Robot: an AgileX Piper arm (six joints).
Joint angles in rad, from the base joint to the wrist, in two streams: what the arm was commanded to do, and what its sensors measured. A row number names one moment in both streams.
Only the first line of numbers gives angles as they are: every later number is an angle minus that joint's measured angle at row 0.
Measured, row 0:
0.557 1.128 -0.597 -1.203 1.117 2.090
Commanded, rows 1 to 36:
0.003 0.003 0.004 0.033 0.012 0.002
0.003 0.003 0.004 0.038 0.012 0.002
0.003 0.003 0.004 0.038 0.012 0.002
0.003 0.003 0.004 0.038 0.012 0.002
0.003 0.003 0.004 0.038 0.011 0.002
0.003 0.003 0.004 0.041 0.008 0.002
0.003 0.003 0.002 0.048 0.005 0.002
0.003 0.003 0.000 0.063 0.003 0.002
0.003 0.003 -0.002 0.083 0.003 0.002
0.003 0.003 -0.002 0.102 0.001 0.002
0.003 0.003 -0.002 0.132 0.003 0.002
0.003 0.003 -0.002 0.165 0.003 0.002
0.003 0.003 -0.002 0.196 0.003 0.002
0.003 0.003 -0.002 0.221 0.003 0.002
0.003 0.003 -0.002 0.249 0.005 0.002
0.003 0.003 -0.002 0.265 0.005 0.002
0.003 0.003 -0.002 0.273 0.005 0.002
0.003 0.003 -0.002 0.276 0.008 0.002
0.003 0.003 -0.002 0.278 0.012 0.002
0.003 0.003 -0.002 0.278 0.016 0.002
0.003 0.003 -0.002 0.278 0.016 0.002
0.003 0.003 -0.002 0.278 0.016 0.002
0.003 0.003 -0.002 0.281 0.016 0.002
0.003 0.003 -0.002 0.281 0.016 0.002
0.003 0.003 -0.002 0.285 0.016 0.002
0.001 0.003 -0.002 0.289 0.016 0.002
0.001 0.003 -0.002 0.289 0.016 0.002
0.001 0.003 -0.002 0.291 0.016 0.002
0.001 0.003 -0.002 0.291 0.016 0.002
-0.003 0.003 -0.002 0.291 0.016 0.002
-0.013 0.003 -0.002 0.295 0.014 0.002
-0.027 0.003 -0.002 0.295 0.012 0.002
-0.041 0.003 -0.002 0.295 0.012 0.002
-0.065 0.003 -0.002 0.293 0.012 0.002
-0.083 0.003 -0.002 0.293 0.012 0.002
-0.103 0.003 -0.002 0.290 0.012 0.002
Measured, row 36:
-0.043 0.000 0.000 0.298 0.005 0.000
